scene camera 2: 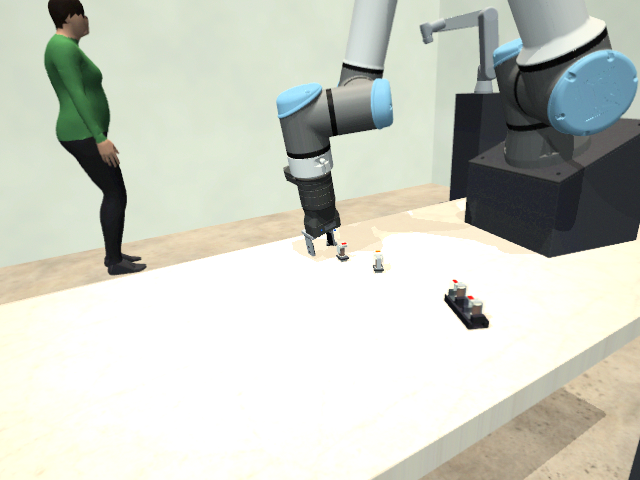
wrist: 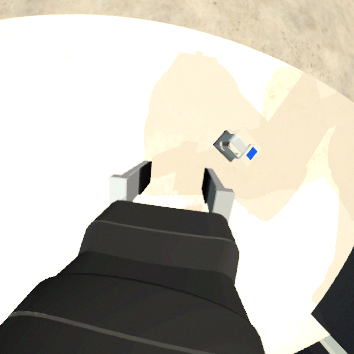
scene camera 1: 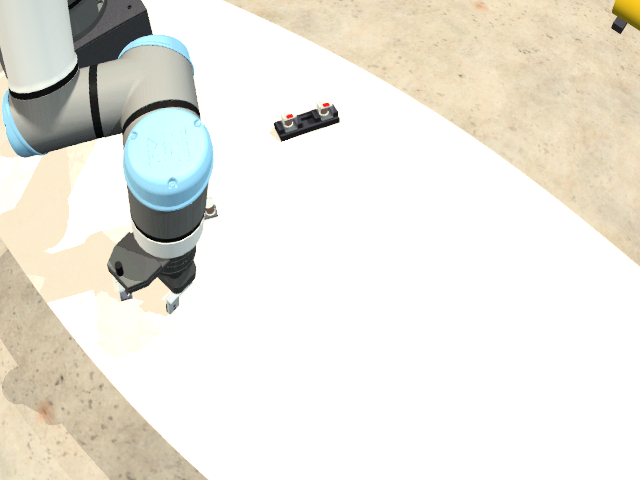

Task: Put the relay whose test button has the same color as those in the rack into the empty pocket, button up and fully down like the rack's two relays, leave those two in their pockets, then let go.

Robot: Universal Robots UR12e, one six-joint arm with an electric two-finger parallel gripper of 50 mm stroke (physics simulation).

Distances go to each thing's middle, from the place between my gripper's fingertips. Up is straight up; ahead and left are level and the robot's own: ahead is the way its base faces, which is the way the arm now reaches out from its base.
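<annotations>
The black rack [scene camera 1: 310, 121] is 37 cm to the left of my hand and 9 cm behind it. As for the blue-button relay [wrist: 236, 145], my hand is 1 cm below it, 4 cm to the left of it and 5 cm past it.
</annotations>
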